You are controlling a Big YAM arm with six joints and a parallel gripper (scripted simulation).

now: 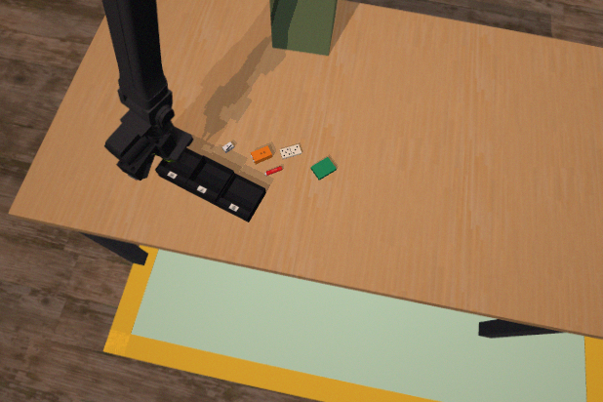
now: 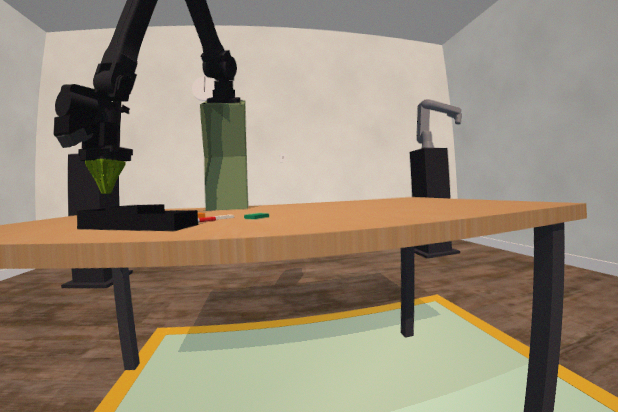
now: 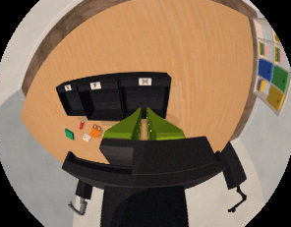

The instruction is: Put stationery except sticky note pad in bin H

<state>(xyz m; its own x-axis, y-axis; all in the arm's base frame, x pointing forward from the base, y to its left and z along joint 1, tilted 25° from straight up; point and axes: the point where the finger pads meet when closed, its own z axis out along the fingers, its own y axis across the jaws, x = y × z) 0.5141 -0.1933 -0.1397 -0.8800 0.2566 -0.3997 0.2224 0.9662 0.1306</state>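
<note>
Now: the red stick 22 cm to the left of my hand, 8 cm below it and 5 cm behind it. Round my hand: orange block (17 cm to the left, 8 cm behind, 7 cm below); green pad (33 cm to the left, 9 cm behind, 8 cm below); white domino (24 cm to the left, 11 cm behind, 8 cm below).
</note>
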